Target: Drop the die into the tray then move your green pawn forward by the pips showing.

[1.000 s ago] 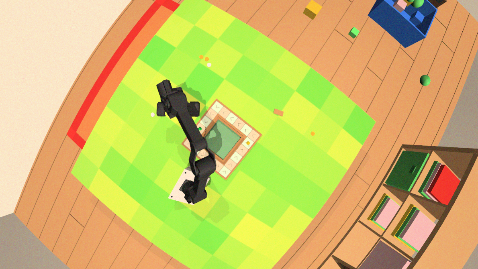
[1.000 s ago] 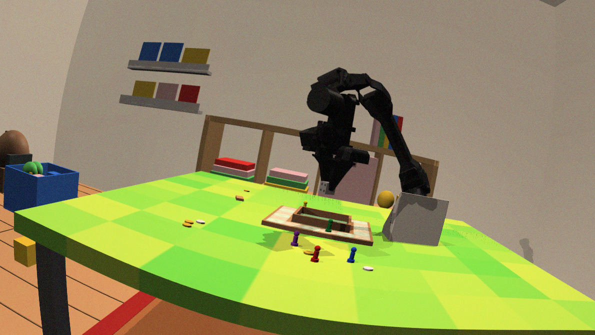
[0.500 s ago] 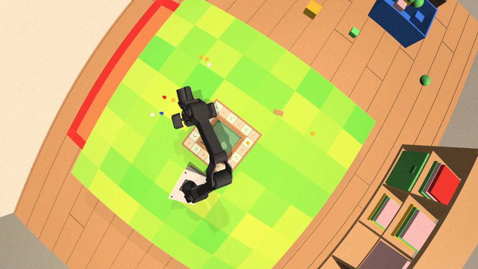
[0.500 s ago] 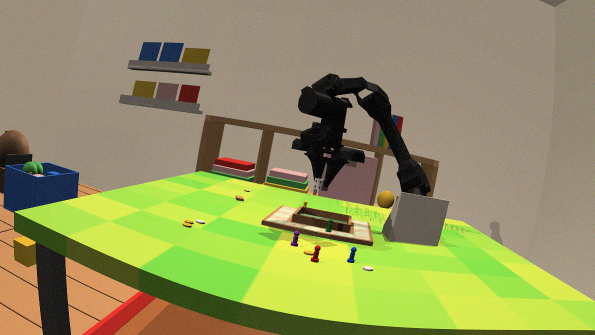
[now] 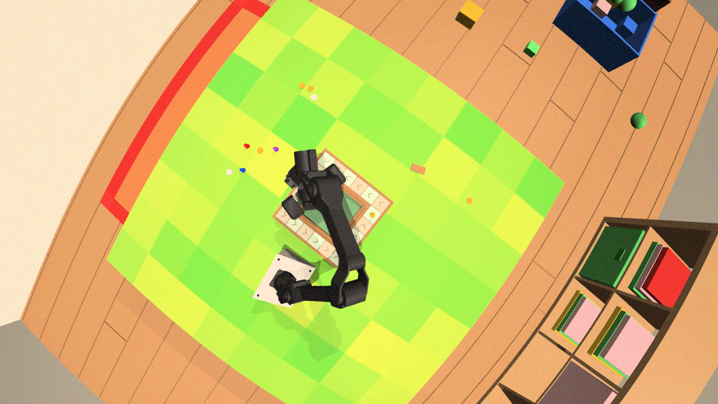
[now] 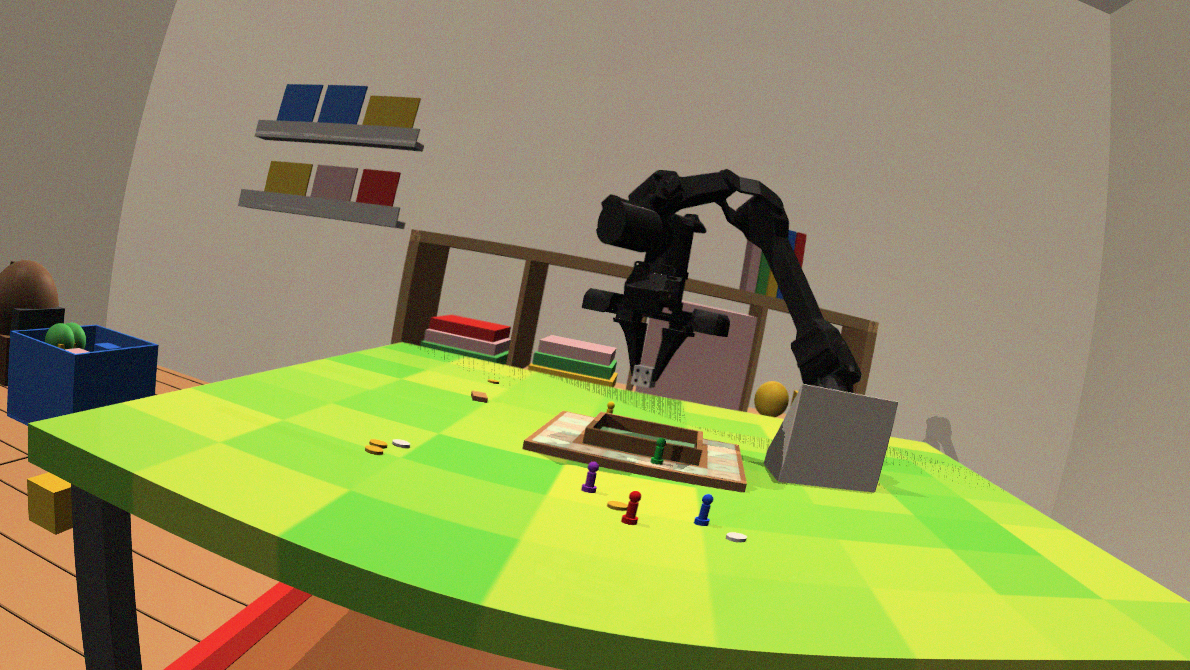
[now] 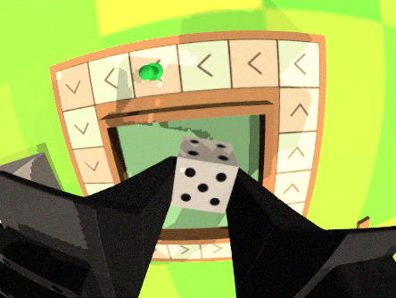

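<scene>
My gripper tip is 80 mm above the green pawn, 50 mm to the right of it and 40 mm past it. Also, from my gripper tip: green tray 100 mm below, 60 mm to the right, 20 mm behind; yellow pawn 180 mm to the right, 80 mm below, 40 mm ahead; white die right at my gripper tip.
</scene>
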